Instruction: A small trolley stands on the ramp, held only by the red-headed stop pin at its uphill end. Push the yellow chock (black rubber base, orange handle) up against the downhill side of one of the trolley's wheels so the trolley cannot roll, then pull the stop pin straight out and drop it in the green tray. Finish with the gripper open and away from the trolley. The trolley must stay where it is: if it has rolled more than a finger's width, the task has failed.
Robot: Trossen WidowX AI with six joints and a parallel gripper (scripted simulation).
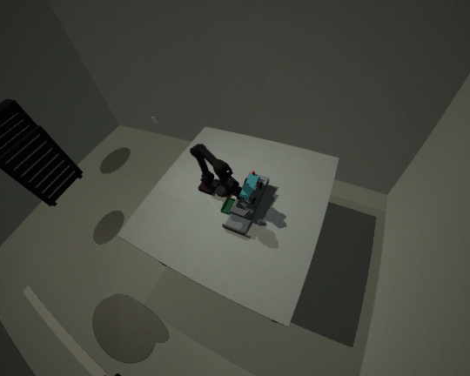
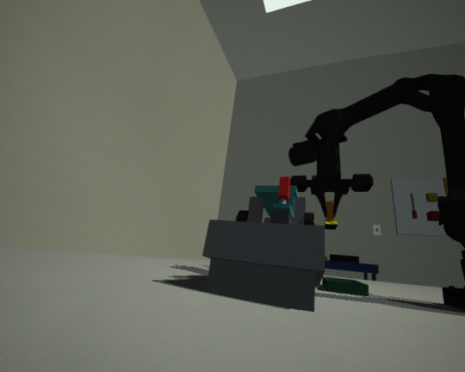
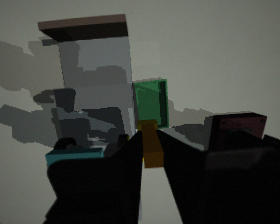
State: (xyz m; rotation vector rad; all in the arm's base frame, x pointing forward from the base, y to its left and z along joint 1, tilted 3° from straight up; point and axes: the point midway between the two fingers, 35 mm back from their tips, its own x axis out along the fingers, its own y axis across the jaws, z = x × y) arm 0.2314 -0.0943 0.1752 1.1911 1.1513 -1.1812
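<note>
Now: gripper tip 7 cm short of the red-headed stop pin, 24 cm to the right of it and 2 cm above it. Also, from my gripper tip: grey ramp block: 9 cm ahead, 12 cm to the left, 11 cm below; then yellow chock: 2 cm to the left, 1 cm below; then teal trolley: 9 cm ahead, 12 cm to the left, 5 cm below.
</note>
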